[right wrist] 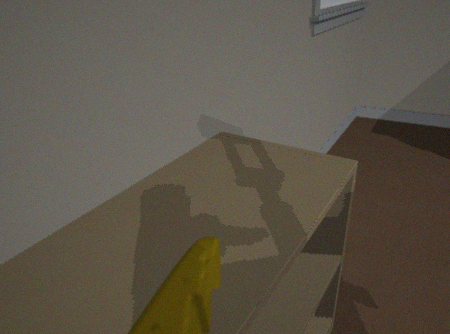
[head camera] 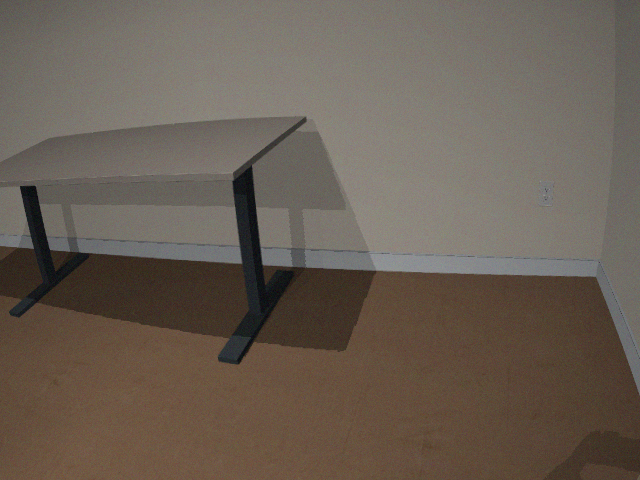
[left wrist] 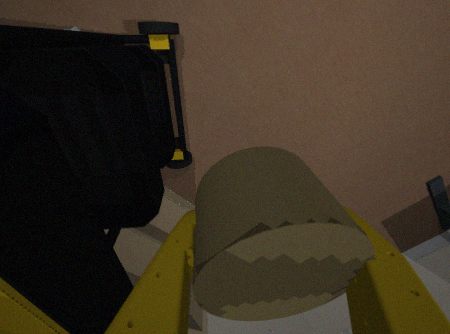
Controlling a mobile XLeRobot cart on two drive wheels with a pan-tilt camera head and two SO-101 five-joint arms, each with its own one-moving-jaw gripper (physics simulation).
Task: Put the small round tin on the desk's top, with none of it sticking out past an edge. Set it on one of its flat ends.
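Places are measured from the left arm's base along level axes (x ahead, y down, z left), in millimetres.
Pixels of known places: left end effector, tool point: (left wrist: 201, 222); right end effector, tool point: (right wrist: 218, 255).
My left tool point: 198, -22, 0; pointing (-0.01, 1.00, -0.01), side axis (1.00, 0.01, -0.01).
Observation:
Behind a point stands the place of what it marks, as x, y, z.
The small round tin (left wrist: 265, 200) {213, -38, 23}, an olive-tan cylinder, shows large in the left wrist view. My left gripper (left wrist: 272, 240) is shut on it, with a yellow jaw against each side, and one flat end of the tin faces the camera. The desk (head camera: 144, 149) {2097, 54, -608} has a pale flat top and dark legs and stands at the left of the head view, against the wall; its left end is cut off. My right gripper shows one notched yellow jaw (right wrist: 202, 280) {-232, -105, -278} in the right wrist view, so it is fully open, with no thing at it.
A tan shelf unit (right wrist: 310, 165) {-688, 164, -47} stands by a wall in the right wrist view, with arm shadows across its top. The black cart base (left wrist: 100, 125) {-46, 374, -110} with its wheels fills the left of the left wrist view. A wall outlet (head camera: 546, 193) {1327, 373, -2077} is right of the desk.

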